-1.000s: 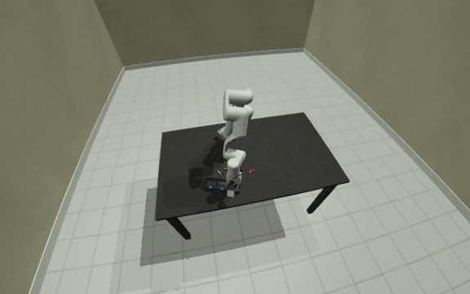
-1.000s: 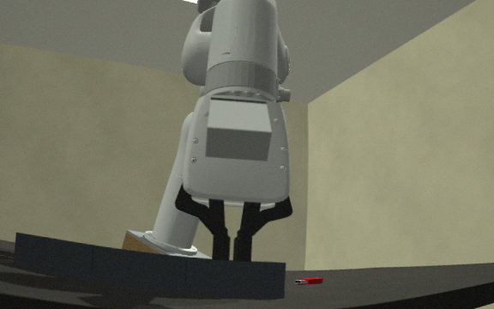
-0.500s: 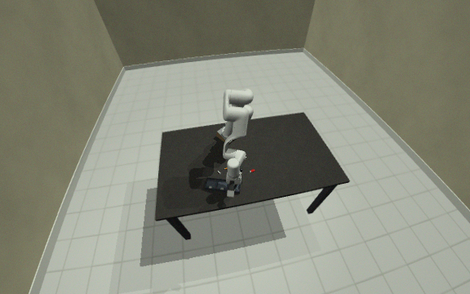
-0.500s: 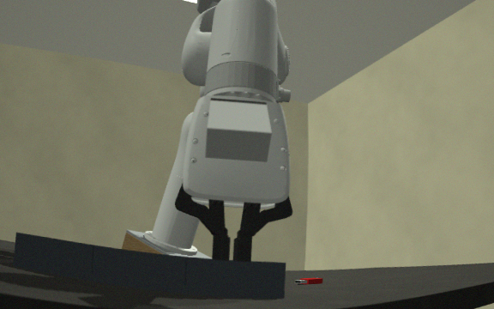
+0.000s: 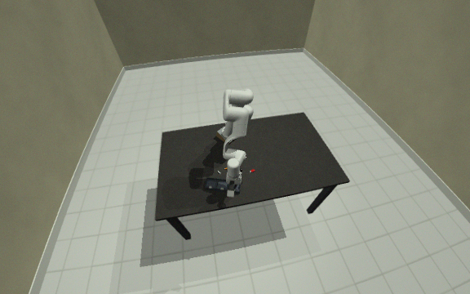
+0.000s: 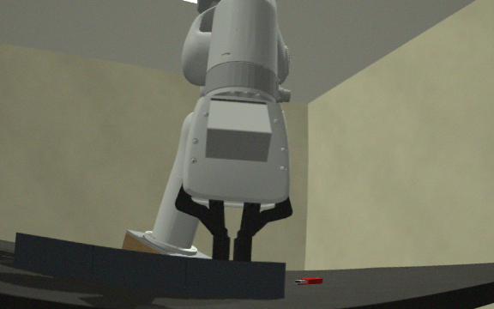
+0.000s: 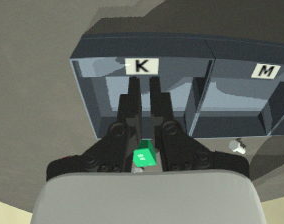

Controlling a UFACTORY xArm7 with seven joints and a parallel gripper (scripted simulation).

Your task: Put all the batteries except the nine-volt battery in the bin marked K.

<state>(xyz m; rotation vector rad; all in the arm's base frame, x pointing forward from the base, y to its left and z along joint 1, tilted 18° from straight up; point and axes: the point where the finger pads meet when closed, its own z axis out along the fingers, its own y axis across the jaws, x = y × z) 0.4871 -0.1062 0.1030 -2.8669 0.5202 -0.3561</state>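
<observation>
My hand is 170 mm past the orange cylindrical battery, 10 mm to the left of it and 30 mm above it. Round my hand: green nine-volt battery: 110 mm behind, 50 mm to the left, 30 mm below; black die: 130 mm behind, 90 mm to the left, 30 mm below; dark blue bin: 30 mm behind, 70 mm to the right, 20 mm below.
</observation>
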